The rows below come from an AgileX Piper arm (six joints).
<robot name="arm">
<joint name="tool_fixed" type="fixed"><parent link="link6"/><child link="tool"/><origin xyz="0 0 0" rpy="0 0 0"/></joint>
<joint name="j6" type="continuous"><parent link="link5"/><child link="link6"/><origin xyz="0 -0.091 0" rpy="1.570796 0 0"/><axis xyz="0 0 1"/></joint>
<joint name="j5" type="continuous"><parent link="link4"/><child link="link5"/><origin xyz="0 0 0" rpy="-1.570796 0 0"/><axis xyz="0 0 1"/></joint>
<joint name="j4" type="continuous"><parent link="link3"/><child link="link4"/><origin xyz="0.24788 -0.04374 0" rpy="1.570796 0 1.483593"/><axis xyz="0 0 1"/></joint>
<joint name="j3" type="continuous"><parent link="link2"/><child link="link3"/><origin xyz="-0.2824 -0.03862 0" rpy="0 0 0"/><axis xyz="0 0 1"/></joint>
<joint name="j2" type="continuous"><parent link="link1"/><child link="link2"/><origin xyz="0 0 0" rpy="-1.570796 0 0"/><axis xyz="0 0 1"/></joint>
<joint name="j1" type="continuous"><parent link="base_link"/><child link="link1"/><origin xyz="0 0 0.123" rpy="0 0 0"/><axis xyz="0 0 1"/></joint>
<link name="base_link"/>
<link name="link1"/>
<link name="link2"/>
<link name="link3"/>
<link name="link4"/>
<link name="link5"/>
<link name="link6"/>
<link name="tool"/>
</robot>
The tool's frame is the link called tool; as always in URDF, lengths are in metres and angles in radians. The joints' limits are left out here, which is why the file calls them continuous.
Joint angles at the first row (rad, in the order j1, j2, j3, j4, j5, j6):
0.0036, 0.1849, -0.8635, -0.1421, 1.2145, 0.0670
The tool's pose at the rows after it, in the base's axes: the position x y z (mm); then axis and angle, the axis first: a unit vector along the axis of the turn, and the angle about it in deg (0 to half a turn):
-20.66 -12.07 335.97 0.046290 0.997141 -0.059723 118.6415
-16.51 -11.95 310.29 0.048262 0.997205 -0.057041 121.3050
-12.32 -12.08 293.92 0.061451 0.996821 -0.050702 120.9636
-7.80 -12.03 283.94 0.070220 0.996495 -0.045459 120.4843
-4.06 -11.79 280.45 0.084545 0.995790 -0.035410 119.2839
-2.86 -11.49 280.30 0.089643 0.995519 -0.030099 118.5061
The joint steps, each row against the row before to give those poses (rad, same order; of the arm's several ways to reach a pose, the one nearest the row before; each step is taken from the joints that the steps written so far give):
0.0000, -0.0538, 0.1051, 0.0011, 0.0019, -0.0001
-0.0001, -0.0450, 0.0981, 0.0009, -0.0059, 0.0092
0.0001, -0.0358, 0.0718, -0.0040, -0.0402, 0.0320
0.0000, -0.0164, 0.0473, -0.0021, -0.0381, 0.0231
0.0000, -0.0044, 0.0237, 0.0000, -0.0390, 0.0336
0.0000, -0.0012, 0.0054, 0.0023, -0.0175, 0.0120

